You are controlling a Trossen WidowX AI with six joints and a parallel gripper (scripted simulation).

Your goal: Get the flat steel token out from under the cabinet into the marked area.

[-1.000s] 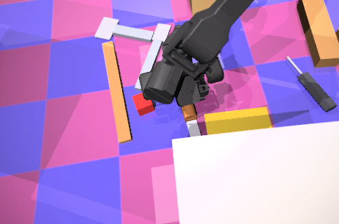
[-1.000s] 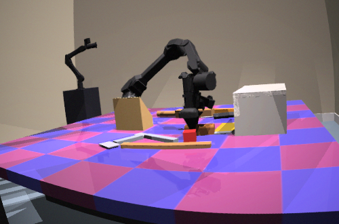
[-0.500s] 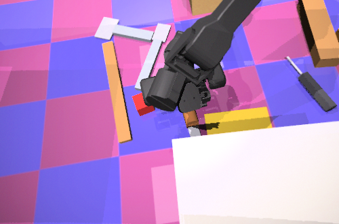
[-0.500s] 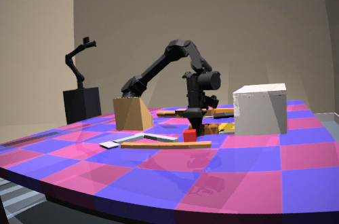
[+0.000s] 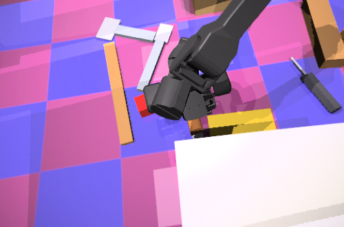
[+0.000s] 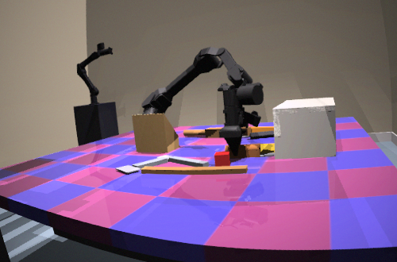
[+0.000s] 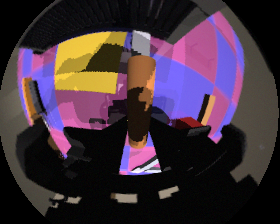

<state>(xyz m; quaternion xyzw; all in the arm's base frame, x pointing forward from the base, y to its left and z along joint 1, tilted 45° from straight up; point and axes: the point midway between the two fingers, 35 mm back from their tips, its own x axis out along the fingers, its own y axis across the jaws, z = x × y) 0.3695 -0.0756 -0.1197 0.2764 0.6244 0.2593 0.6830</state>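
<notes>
My gripper tip is now 19 cm past the grey paddle-ended bar and 4 cm to the left of it. The rest, counted from my gripper tip: long wooden slat 17 cm to the right, 9 cm behind; then flat steel token 25 cm ahead, 4 cm to the left; then red cube 10 cm to the right, 2 cm behind, 1 cm above.
</notes>
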